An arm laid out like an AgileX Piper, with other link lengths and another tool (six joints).
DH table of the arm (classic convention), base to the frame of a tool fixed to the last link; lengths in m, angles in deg. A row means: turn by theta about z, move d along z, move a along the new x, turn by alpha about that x. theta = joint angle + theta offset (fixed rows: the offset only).
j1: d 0.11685  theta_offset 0  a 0  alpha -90
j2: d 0  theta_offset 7.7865  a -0.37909  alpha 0
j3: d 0  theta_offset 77.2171  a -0.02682  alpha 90
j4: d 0.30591  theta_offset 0  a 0  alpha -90
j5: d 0  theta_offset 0  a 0  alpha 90
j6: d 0.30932  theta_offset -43.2  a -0.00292  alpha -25
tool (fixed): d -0.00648  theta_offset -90  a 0  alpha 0
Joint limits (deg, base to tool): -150..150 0..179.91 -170..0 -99.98..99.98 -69.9..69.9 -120..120
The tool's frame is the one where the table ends.
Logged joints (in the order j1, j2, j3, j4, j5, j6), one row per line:
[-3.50 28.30 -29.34 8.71 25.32 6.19]
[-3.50 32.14 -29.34 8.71 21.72 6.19]
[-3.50 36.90 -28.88 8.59 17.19 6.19]
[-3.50 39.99 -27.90 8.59 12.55 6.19]
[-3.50 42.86 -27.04 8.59 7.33 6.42]
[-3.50 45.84 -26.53 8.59 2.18 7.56]
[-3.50 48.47 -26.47 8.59 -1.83 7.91]
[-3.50 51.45 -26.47 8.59 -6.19 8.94]
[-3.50 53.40 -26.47 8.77 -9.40 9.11]
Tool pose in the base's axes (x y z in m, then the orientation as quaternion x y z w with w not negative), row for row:
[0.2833 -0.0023 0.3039 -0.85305 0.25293 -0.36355 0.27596]
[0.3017 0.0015 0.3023 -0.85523 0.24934 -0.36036 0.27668]
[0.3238 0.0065 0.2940 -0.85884 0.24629 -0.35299 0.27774]
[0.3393 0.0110 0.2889 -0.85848 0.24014 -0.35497 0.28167]
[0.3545 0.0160 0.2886 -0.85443 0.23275 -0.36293 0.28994]
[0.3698 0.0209 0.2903 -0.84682 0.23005 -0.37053 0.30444]
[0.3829 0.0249 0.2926 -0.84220 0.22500 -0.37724 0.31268]
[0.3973 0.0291 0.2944 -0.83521 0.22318 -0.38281 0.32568]
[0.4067 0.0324 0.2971 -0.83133 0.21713 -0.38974 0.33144]
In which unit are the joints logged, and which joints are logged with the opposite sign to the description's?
The joints are logged in degrees. Opposite sign: j1, j4.
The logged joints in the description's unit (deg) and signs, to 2 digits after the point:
[3.50 28.30 -29.34 -8.71 25.32 6.19]
[3.50 32.14 -29.34 -8.71 21.72 6.19]
[3.50 36.90 -28.88 -8.59 17.19 6.19]
[3.50 39.99 -27.90 -8.59 12.55 6.19]
[3.50 42.86 -27.04 -8.59 7.33 6.42]
[3.50 45.84 -26.53 -8.59 2.18 7.56]
[3.50 48.47 -26.47 -8.59 -1.83 7.91]
[3.50 51.45 -26.47 -8.59 -6.19 8.94]
[3.50 53.40 -26.47 -8.77 -9.40 9.11]

